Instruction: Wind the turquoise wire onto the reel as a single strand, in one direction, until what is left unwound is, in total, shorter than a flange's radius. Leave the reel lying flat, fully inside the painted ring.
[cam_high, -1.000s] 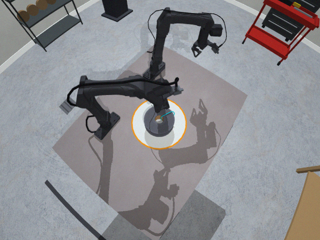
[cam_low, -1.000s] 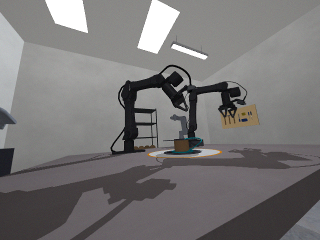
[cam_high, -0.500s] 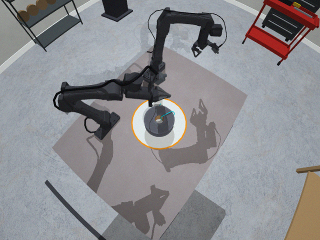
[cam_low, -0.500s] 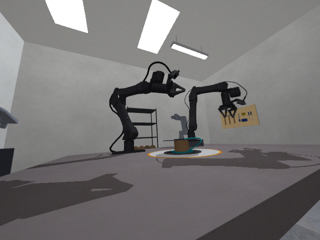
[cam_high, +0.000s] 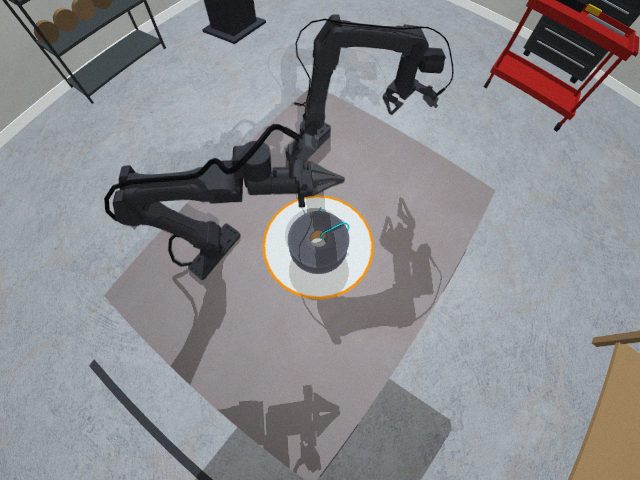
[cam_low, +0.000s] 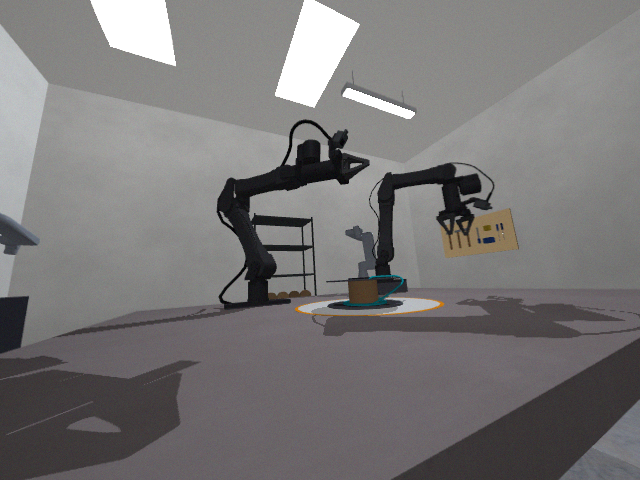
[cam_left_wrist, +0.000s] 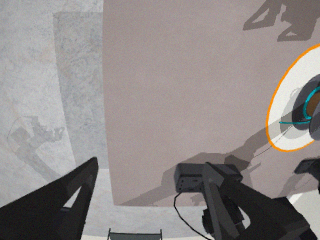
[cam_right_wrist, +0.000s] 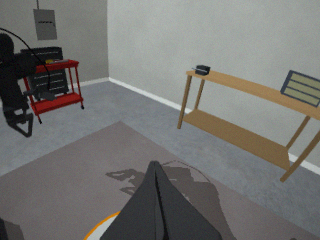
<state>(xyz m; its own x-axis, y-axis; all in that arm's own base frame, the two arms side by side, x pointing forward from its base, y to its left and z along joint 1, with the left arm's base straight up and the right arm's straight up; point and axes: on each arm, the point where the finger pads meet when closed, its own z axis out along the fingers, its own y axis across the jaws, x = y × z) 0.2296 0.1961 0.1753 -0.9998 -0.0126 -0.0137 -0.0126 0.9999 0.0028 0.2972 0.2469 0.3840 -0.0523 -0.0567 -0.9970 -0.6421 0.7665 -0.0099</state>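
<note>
My left hand is 500 mm to the left of the reel, 190 mm above it and 30 mm short of it. Round my left hand: orange painted ring: 500 mm to the right, 220 mm below, 30 mm ahead.
</note>
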